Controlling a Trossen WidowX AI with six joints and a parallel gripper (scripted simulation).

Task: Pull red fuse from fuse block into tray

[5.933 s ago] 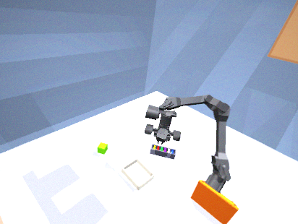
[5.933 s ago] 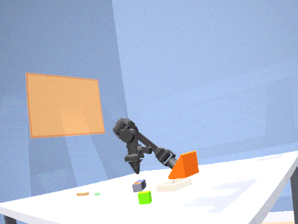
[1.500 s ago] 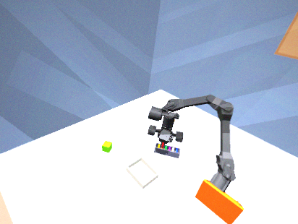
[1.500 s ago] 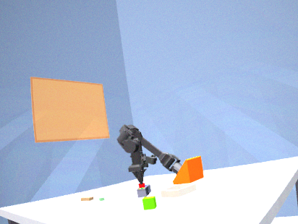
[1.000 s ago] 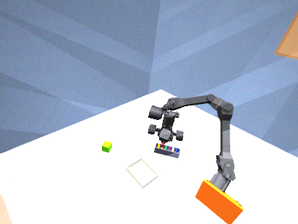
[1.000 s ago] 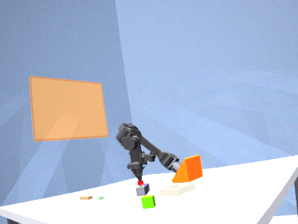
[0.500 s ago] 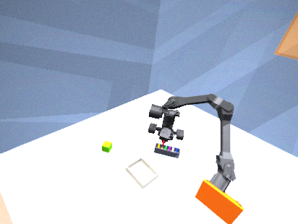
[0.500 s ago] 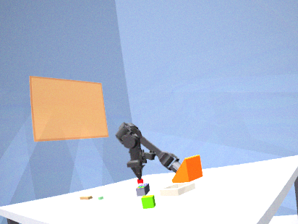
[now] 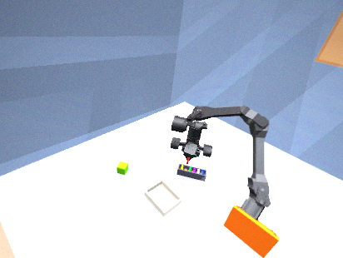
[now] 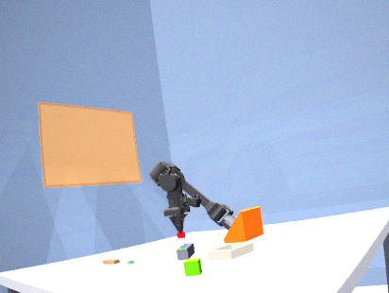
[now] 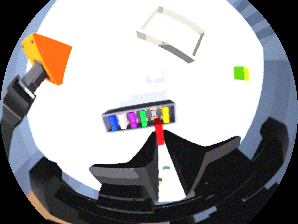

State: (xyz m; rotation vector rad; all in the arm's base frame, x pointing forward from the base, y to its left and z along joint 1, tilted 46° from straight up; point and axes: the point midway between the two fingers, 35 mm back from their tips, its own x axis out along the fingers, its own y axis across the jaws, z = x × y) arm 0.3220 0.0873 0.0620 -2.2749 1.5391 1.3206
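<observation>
The white tray lies 190 mm to the left of my gripper tip, 90 mm below it and 50 mm behind it. Round my gripper tip: red fuse 10 mm below.
</observation>
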